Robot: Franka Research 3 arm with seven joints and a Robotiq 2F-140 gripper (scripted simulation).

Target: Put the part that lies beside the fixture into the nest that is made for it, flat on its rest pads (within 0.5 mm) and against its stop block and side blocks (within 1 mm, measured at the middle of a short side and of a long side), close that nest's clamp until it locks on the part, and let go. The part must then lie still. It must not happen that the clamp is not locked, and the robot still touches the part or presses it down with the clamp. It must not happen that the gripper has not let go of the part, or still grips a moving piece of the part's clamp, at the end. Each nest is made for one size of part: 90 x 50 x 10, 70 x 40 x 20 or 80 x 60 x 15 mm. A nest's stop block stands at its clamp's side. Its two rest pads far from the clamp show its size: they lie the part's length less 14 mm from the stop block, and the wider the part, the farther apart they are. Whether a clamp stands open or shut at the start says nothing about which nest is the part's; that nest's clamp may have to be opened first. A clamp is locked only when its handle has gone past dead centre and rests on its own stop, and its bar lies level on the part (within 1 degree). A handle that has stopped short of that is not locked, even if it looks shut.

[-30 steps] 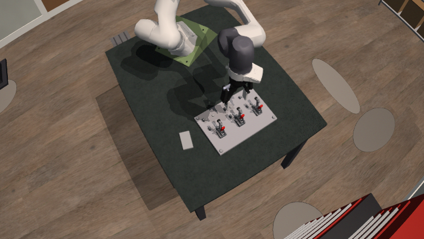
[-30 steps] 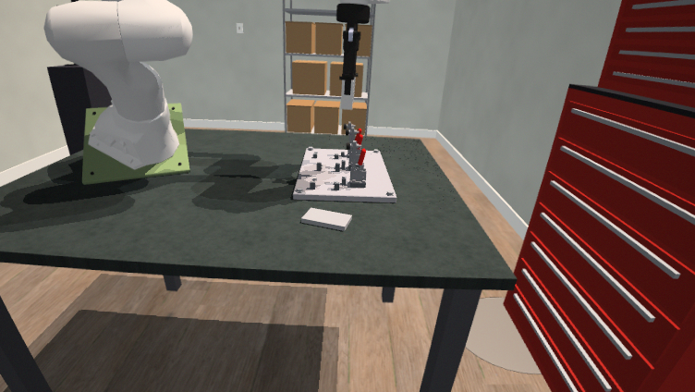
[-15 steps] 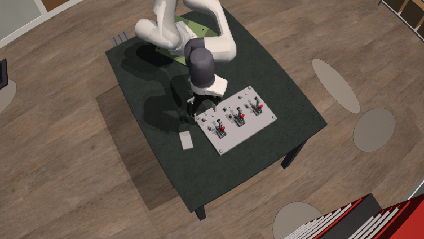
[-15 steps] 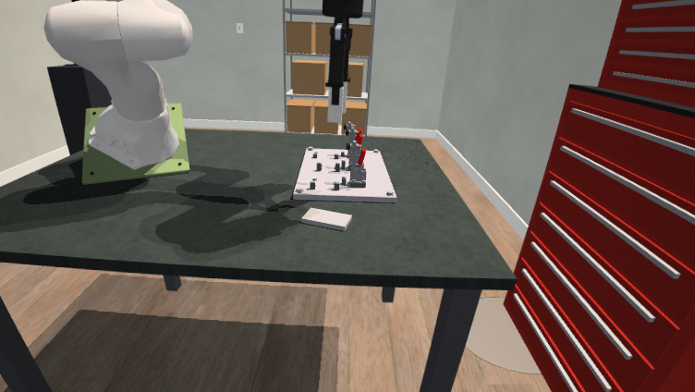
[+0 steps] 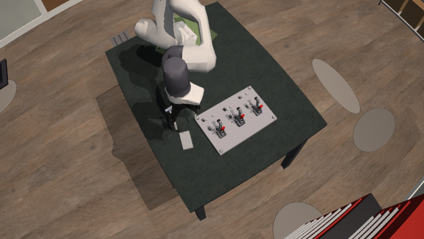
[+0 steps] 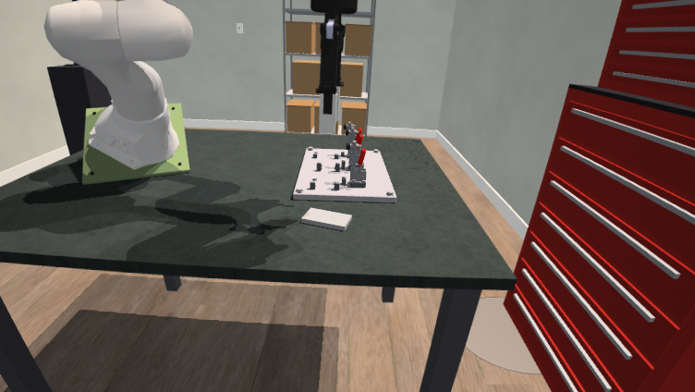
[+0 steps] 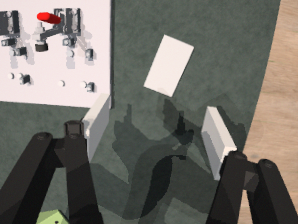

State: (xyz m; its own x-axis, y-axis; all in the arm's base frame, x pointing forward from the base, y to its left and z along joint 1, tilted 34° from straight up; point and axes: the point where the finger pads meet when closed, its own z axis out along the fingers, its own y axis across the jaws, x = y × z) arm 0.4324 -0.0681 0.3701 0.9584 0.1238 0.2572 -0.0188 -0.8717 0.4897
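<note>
The part lies 1 cm to the right of my hand and 21 cm below it. From my hand the other things lie so: light grey fixture plate 3 cm ahead, 26 cm to the left, 21 cm below; then clamp 5 cm ahead, 37 cm to the left, 16 cm below.
</note>
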